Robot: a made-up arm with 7 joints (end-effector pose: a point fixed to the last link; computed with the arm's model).
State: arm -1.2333 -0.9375 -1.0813 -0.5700 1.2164 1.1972 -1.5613
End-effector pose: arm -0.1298 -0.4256 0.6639 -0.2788 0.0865 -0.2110 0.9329
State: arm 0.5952 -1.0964 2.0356 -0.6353 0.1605 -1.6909 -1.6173
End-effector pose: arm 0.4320 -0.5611 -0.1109 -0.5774 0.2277 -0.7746 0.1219
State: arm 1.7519 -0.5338 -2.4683 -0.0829 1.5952 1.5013 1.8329
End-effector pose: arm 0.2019 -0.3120 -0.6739 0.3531 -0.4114 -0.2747 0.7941
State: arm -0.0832 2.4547 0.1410 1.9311 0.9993 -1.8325 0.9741
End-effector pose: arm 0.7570 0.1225 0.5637 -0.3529 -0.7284 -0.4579 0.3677
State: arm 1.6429 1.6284 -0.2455 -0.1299 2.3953 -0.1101 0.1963
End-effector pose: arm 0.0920 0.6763 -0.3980 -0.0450 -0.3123 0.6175 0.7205
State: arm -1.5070 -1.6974 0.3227 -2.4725 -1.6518 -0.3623 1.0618
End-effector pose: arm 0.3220 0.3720 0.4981 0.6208 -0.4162 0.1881 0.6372
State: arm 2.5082 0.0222 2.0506 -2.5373 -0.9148 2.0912 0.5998
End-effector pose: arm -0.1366 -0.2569 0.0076 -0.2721 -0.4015 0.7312 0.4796
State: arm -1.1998 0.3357 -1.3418 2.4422 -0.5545 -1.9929 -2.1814
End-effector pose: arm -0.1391 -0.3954 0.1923 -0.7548 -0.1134 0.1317 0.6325
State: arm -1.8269 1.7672 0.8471 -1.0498 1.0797 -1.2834 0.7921
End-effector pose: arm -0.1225 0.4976 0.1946 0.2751 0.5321 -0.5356 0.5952
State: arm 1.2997 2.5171 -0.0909 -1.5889 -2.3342 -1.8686 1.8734
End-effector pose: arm -0.2207 -0.0787 -0.3628 0.3861 0.1143 0.8987 0.1736
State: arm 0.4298 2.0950 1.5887 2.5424 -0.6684 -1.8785 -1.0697
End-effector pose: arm 0.7309 -0.1567 -0.1444 0.9190 0.3769 -0.0937 0.0687
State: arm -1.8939 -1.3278 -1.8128 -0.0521 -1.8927 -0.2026 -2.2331
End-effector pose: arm -0.0436 -0.7166 0.6462 0.5707 0.5348 -0.6161 0.0937
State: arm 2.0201 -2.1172 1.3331 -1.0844 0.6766 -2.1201 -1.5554
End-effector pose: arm -0.0667 -0.3301 0.0215 0.8527 -0.1380 0.4626 0.1997
